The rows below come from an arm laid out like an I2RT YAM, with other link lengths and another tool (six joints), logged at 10 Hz.
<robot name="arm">
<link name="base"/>
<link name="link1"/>
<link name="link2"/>
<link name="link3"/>
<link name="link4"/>
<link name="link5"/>
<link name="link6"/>
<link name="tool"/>
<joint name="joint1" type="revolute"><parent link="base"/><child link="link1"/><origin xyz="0.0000 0.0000 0.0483" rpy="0.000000 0.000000 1.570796"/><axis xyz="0 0 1"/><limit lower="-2.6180" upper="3.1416"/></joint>
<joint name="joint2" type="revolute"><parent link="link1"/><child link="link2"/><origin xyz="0.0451 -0.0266 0.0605" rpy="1.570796 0.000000 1.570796"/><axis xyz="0 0 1"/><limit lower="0.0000" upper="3.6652"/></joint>
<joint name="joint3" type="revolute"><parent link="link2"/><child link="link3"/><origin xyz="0.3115 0.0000 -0.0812" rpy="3.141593 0.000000 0.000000"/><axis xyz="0 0 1"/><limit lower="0.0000" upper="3.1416"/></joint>
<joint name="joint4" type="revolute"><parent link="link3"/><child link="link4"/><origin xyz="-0.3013 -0.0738 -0.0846" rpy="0.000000 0.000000 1.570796"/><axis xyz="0 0 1"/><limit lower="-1.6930" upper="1.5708"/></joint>
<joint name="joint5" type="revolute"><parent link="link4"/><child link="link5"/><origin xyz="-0.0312 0.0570 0.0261" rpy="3.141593 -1.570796 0.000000"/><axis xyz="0 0 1"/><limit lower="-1.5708" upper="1.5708"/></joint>
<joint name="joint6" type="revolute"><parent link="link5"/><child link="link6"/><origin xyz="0.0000 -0.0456 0.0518" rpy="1.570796 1.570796 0.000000"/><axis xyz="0 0 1"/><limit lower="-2.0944" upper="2.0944"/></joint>
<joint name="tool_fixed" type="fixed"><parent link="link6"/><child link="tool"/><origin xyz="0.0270 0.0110 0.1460" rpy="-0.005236 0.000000 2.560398"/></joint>
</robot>
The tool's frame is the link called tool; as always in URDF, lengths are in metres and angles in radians.
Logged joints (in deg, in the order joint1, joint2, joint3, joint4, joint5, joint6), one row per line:
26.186 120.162 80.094 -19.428 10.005 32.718
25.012 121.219 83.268 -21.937 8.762 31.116
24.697 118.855 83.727 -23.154 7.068 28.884
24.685 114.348 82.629 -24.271 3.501 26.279
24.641 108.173 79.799 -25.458 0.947 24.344
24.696 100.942 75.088 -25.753 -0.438 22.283
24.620 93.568 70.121 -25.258 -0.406 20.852
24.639 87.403 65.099 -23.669 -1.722 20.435
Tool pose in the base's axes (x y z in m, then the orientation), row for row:
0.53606 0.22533 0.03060 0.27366 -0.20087 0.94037 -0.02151
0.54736 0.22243 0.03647 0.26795 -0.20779 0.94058 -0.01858
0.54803 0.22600 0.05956 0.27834 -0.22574 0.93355 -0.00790
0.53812 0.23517 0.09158 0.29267 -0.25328 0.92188 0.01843
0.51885 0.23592 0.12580 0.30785 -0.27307 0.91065 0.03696
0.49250 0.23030 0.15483 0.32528 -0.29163 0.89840 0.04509
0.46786 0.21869 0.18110 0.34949 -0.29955 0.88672 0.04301
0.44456 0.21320 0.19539 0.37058 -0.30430 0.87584 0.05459
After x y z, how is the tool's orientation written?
As a quaternion, w x y z.
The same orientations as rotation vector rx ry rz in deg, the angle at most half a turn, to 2 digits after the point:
-30.96 144.93 -3.32
-32.12 145.38 -2.87
-34.71 143.54 -1.21
-38.66 140.72 2.81
-41.37 137.96 5.60
-43.80 134.94 6.77
-44.47 131.63 6.38
-44.72 128.71 8.02

